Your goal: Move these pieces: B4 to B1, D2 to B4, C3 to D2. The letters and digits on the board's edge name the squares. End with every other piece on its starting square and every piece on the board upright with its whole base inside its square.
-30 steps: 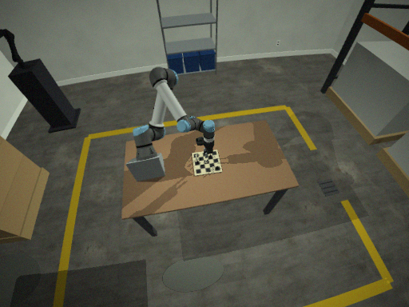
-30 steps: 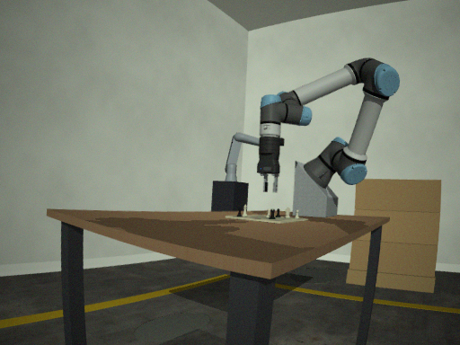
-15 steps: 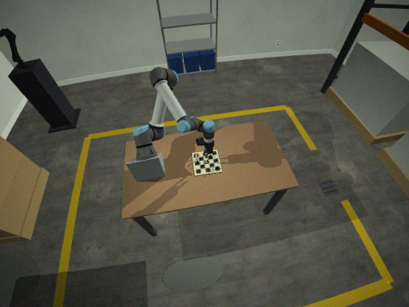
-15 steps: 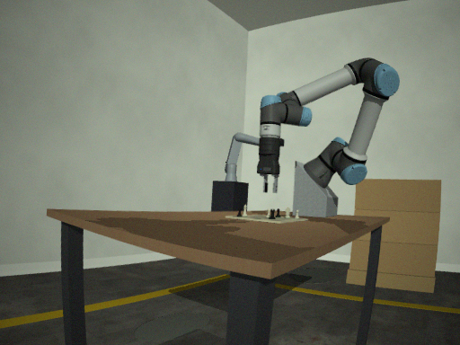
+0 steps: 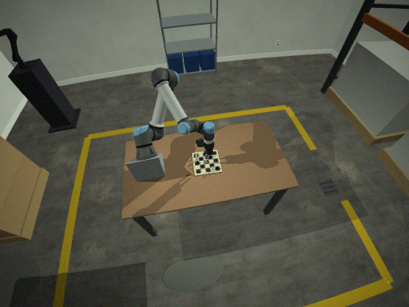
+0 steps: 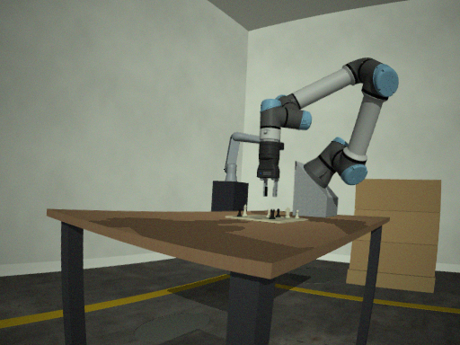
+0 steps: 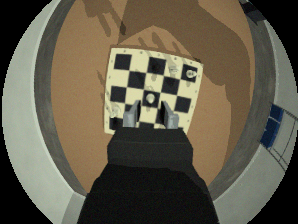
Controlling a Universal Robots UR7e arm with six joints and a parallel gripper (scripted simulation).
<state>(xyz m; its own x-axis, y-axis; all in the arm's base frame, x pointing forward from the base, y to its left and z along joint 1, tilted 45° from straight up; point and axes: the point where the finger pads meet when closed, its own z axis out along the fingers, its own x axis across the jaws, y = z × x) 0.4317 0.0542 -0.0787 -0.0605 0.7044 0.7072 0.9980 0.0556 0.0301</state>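
Right now my hand is 100 mm above the chessboard. From my hand the other things lie so: black piece (40 mm ahead, 40 mm to the left, 80 mm below); then white piece (70 mm behind, 40 mm to the left, 80 mm below).
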